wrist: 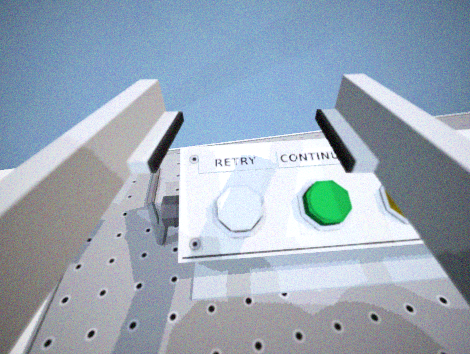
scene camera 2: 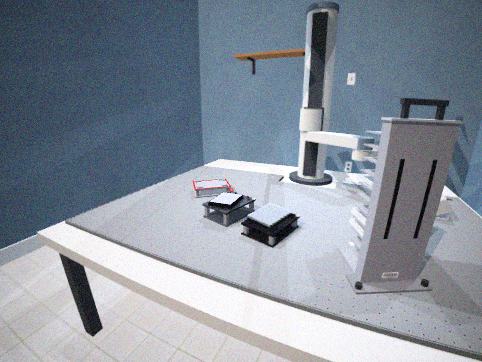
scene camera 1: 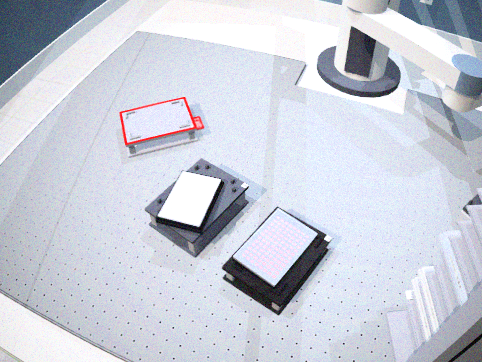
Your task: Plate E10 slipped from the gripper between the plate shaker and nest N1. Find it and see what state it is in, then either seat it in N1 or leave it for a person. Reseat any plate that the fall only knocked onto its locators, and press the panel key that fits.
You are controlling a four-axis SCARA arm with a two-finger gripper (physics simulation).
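Places are measured from the arm's base along level axes (x right, y ahead, z up), in centimetres.
Pixels of known places: gripper, fingertip midpoint: (wrist: 248,98); arm's base, link origin: (scene camera 2: 310,179) (scene camera 1: 358,71).
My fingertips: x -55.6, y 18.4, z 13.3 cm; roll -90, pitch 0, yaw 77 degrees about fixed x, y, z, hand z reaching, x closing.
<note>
Ahead of a thing's pixels: the offset from my fingertips to its top centre. "*": to the spot under its first point.
My gripper (wrist: 248,98) shows in the wrist view, drawn in to a narrow stand and empty, its two black pads a gap apart. Beyond it lies the white key panel @[dx +0.6, dy +6.7, dz -3.6 cm] (wrist: 280,230), with a white RETRY key @[dx +1.9, dy -1.0, dz -4.5 cm] (wrist: 240,208), a green CONTINUE key @[dx +2.5, dy +4.0, dz -4.5 cm] (wrist: 327,202) and part of a yellow key @[dx +3.1, dy +9.0, dz -4.5 cm] (wrist: 395,204). A white-topped black plate @[dx +75.7, dy +47.4, dz -4.3 cm] (scene camera 1: 191,200) (scene camera 2: 226,199) sits turned askew and looks tilted on a dark grey nest @[dx +75.5, dy +45.4, dz -5.7 cm] (scene camera 1: 228,199) (scene camera 2: 245,201). A pale plate with pinkish wells @[dx +58.1, dy +50.6, dz -5.5 cm] (scene camera 1: 275,245) (scene camera 2: 271,214) lies lined up on a black nest @[* dx +61.3, dy +56.9, dz -7.7 cm] (scene camera 1: 245,274). No E10 label is readable.
A red-outlined stand (scene camera 1: 160,136) is behind the nests. A tall grey rack (scene camera 2: 400,200) with several shelves stands at the right. The arm's column (scene camera 2: 320,65) rises at the back. A dark grey bracket-like part @[* dx -0.1, dy -5.2, dz -6.9 cm] (wrist: 170,210) is left of the panel.
</note>
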